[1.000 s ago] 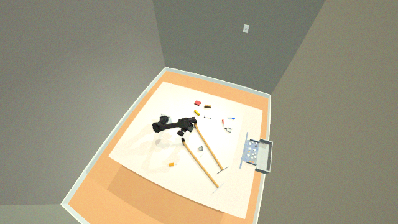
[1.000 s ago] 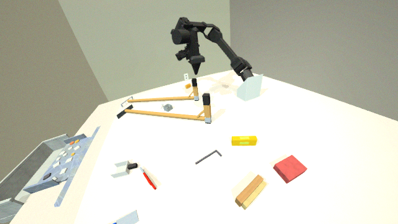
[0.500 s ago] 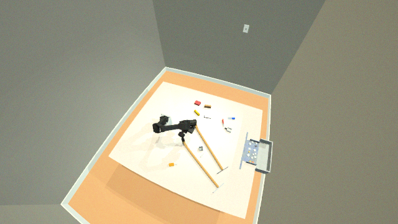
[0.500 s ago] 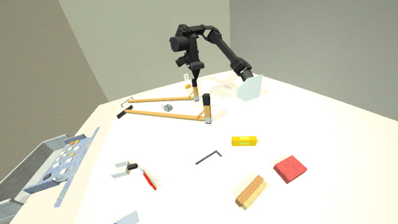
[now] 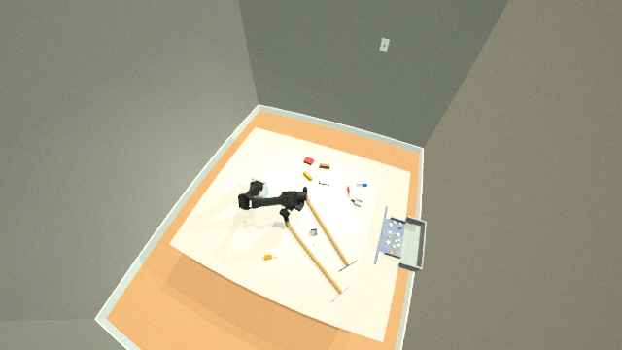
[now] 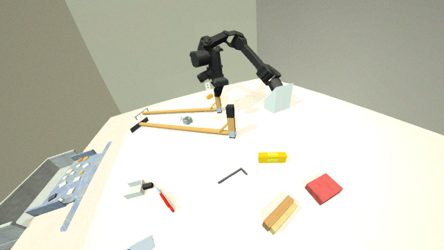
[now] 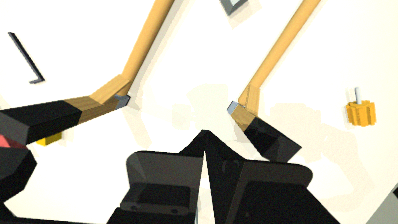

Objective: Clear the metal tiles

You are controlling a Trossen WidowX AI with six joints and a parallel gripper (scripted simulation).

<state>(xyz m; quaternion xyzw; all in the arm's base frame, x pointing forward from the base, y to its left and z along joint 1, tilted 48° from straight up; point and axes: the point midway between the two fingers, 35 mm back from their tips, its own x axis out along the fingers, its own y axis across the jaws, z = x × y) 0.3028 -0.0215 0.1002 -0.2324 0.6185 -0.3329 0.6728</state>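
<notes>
The long scraper lies 24 cm ahead of my gripper tip and 6 cm below it. Round my gripper tip: orange piece: 2 cm behind, 33 cm to the right, 11 cm below; small grey box: 18 cm ahead, 6 cm to the right, 12 cm below; yellow level: 3 cm behind, 37 cm to the left, 10 cm below.
</notes>
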